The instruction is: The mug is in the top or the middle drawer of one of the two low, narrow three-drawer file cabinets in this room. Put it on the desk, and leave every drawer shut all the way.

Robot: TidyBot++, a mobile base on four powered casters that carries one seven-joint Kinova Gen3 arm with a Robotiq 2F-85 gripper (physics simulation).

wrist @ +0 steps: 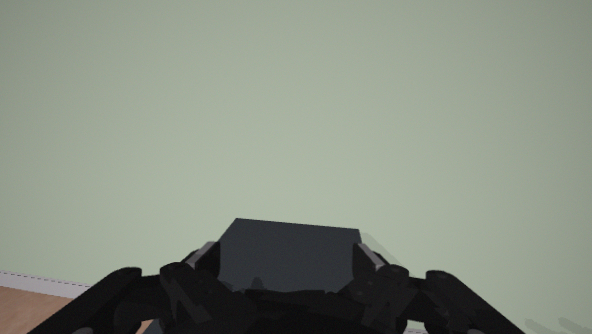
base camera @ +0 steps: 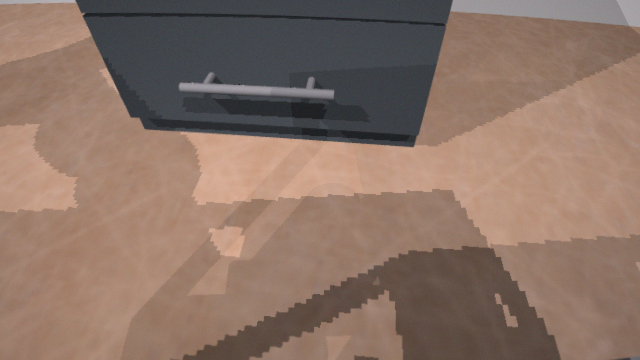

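Note:
A dark grey file cabinet [base camera: 260, 45] [wrist: 295, 255] stands ahead. In the base camera view its lowest drawer, with a grey bar handle [base camera: 255, 90], is flush with the front, and the lower edge of the drawer above shows at the top. In the wrist view its flat top shows between the fingers, low in the picture. My gripper [wrist: 286, 257] is open and empty, with the cabinet top beyond its fingertips. The upper drawer fronts are hidden in the wrist view. The mug, the desk and the second cabinet do not show.
A pale green wall [wrist: 300, 125] rises behind the cabinet, with a white baseboard [wrist: 45, 286] at the lower left of the wrist view. Brown floor [base camera: 550, 200] surrounds the cabinet's base, with shadows of the arm and other shapes across it.

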